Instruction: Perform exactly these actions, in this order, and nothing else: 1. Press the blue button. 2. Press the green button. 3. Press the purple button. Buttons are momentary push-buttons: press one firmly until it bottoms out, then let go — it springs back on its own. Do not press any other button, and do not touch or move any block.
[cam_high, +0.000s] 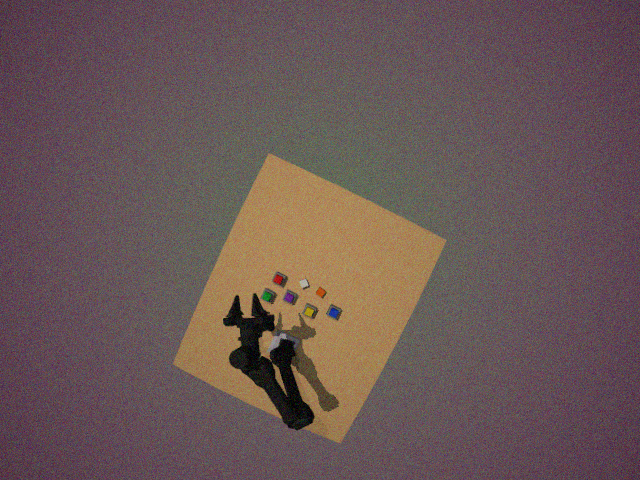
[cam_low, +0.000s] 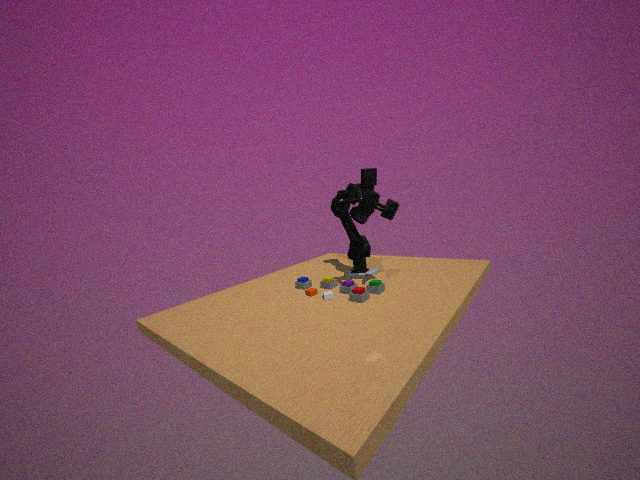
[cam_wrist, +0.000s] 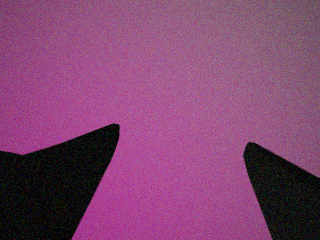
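My gripper tip is now 60 mm past the blue button, 330 mm to the left of it and 270 mm above it. Also, from my gripper tip: red button: 30 mm ahead, 60 mm to the right, 270 mm below; then green button: 60 mm behind, 30 mm to the right, 270 mm below; then purple button: 40 mm behind, 130 mm to the right, 270 mm below.
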